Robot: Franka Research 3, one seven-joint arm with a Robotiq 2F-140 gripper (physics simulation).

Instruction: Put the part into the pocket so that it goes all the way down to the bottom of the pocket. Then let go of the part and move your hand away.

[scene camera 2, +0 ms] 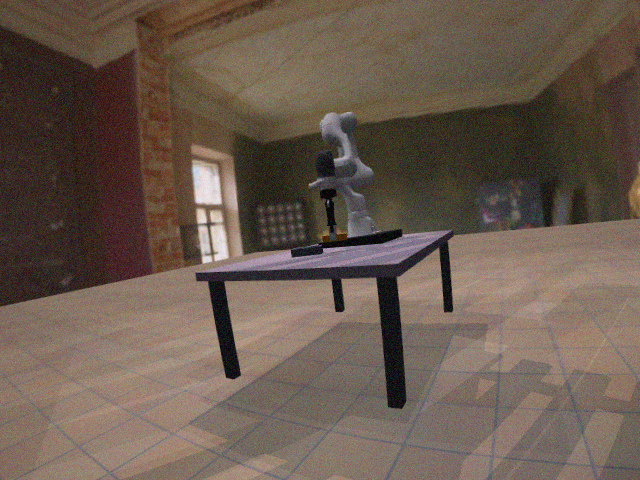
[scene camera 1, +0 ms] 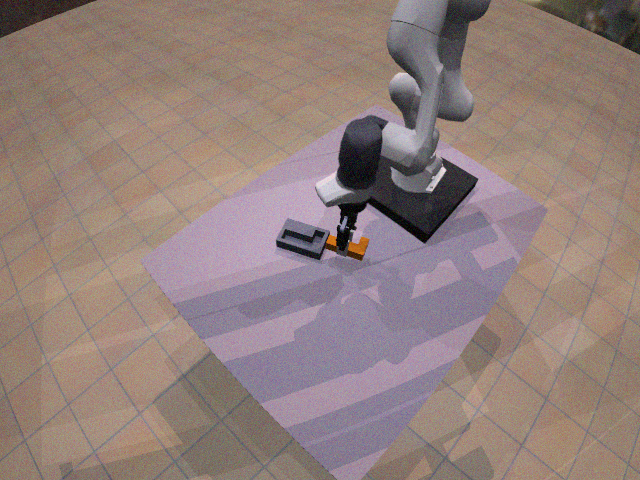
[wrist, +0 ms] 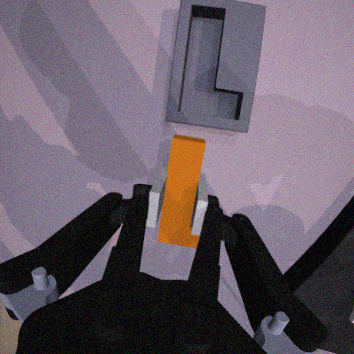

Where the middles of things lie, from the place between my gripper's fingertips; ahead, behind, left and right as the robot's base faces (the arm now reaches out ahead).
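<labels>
Grey pocket block [scene camera 1: 295,236]: my gripper is 40 mm above it, 40 mm short of it and 120 mm to the left of it. Orange L-shaped part [wrist: 186,152]: 10 mm above my gripper and 20 mm behind it. Going by their middles, the orange L-shaped part is the nearest to my gripper of the things named here.
</labels>
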